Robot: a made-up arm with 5 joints.
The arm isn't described. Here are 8 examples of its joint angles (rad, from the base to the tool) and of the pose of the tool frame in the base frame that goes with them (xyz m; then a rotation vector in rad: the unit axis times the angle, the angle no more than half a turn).
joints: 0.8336 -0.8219 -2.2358 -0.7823 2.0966
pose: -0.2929 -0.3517 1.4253 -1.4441 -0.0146 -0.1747
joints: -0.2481 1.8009 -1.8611 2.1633 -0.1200
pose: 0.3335 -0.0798 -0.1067 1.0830 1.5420 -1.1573
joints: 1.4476 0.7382 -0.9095 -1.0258 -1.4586
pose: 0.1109 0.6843 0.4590 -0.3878 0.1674 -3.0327
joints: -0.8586 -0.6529 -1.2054 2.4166 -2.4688
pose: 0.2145 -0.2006 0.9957 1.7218 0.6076 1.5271
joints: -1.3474 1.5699 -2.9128 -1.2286 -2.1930
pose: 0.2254 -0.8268 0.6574 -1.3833 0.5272 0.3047
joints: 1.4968 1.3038 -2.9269 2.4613 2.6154
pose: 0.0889 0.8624 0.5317 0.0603 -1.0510 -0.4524
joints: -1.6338 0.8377 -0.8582 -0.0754 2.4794
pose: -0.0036 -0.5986 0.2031 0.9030 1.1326 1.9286
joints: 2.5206 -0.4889 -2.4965 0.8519 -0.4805
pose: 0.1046 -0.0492 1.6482 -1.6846 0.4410 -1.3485
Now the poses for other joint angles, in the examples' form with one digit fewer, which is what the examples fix.
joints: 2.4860 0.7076 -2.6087 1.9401 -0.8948
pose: -0.665 0.536 0.929 -0.173 -1.580 -2.360
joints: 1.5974 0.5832 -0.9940 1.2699 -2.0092
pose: 0.009 0.552 0.296 -0.288 -2.299 -1.398
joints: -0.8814 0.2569 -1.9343 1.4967 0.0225
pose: 0.533 -0.616 0.985 0.810 -0.896 -0.572
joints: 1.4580 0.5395 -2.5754 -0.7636 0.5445
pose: 0.101 0.586 1.350 -1.927 1.209 -0.609
